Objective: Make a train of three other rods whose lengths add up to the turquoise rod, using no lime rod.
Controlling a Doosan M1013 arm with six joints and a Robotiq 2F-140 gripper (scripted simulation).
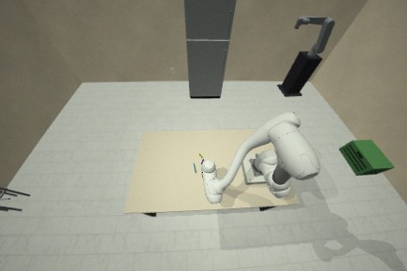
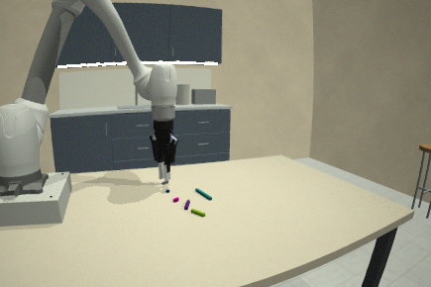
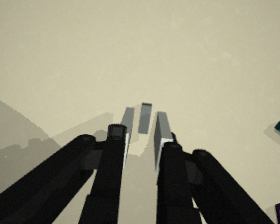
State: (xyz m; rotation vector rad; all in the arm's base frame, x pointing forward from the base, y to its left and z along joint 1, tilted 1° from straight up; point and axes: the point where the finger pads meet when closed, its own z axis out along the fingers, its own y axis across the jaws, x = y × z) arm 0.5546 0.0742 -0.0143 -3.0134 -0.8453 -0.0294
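Now: the grey rod 50 mm below my hand. Also, from my hand: turquoise rod (170 mm to the right, 90 mm ahead, 50 mm below); small blue rod (90 mm to the right, 50 mm below, 20 mm behind); magenta rod (180 mm to the right, 50 mm below, 20 mm behind).
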